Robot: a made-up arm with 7 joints. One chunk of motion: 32 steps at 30 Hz.
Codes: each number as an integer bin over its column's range. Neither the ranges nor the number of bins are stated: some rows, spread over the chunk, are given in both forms.
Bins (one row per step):
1: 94 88 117 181 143 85 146
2: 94 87 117 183 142 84 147
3: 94 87 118 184 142 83 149
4: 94 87 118 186 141 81 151
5: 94 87 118 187 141 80 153
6: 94 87 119 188 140 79 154
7: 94 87 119 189 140 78 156
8: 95 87 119 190 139 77 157
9: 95 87 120 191 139 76 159
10: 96 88 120 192 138 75 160
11: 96 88 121 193 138 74 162
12: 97 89 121 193 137 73 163
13: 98 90 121 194 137 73 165
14: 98 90 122 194 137 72 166
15: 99 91 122 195 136 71 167
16: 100 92 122 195 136 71 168
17: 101 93 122 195 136 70 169
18: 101 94 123 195 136 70 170
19: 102 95 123 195 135 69 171
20: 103 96 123 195 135 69 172
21: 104 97 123 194 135 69 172
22: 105 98 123 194 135 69 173
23: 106 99 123 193 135 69 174
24: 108 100 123 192 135 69 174
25: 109 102 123 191 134 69 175
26: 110 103 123 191 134 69 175
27: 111 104 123 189 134 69 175
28: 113 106 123 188 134 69 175
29: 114 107 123 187 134 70 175
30: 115 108 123 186 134 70 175
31: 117 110 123 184 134 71 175
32: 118 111 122 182 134 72 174
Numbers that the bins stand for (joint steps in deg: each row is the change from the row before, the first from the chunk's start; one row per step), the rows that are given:
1: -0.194 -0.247 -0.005 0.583 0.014 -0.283 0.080
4: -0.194 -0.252 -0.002 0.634 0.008 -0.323 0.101
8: -0.189 -0.252 0.001 0.675 0.002 -0.363 0.127
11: -0.184 -0.247 0.006 0.705 0.000 -0.393 0.149
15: -0.170 -0.230 0.009 0.726 -0.006 -0.423 0.170
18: -0.161 -0.213 0.012 0.726 -0.006 -0.433 0.183
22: -0.142 -0.190 0.012 0.716 -0.009 -0.443 0.196
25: -0.123 -0.168 0.012 0.685 -0.012 -0.443 0.205
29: -0.099 -0.140 0.012 0.644 -0.012 -0.433 0.205
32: -0.080 -0.118 0.009 0.593 -0.012 -0.413 0.201
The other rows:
2: -0.194 -0.252 -0.005 0.603 0.011 -0.293 0.084
3: -0.194 -0.252 -0.002 0.613 0.011 -0.303 0.093
5: -0.194 -0.252 -0.002 0.644 0.008 -0.333 0.110
6: -0.194 -0.252 0.001 0.654 0.005 -0.343 0.114
7: -0.194 -0.252 0.001 0.664 0.005 -0.353 0.123
9: -0.189 -0.252 0.004 0.685 0.002 -0.373 0.136
10: -0.184 -0.247 0.004 0.695 0.000 -0.383 0.140
12: -0.180 -0.241 0.006 0.705 -0.003 -0.403 0.153
13: -0.175 -0.235 0.006 0.716 -0.003 -0.403 0.162
14: -0.175 -0.235 0.009 0.716 -0.003 -0.413 0.166
16: -0.165 -0.224 0.009 0.726 -0.006 -0.423 0.175
17: -0.161 -0.218 0.009 0.726 -0.006 -0.433 0.179
19: -0.156 -0.207 0.012 0.726 -0.009 -0.443 0.188
20: -0.151 -0.202 0.012 0.726 -0.009 -0.443 0.192
21: -0.147 -0.196 0.012 0.716 -0.009 -0.443 0.192
23: -0.137 -0.185 0.012 0.705 -0.009 -0.443 0.201
24: -0.128 -0.179 0.012 0.695 -0.009 -0.443 0.201
26: -0.118 -0.162 0.012 0.685 -0.012 -0.443 0.205
27: -0.113 -0.157 0.012 0.664 -0.012 -0.443 0.205
28: -0.104 -0.146 0.012 0.654 -0.012 -0.443 0.205
30: -0.094 -0.134 0.012 0.634 -0.012 -0.433 0.205
31: -0.085 -0.123 0.012 0.613 -0.012 -0.423 0.205

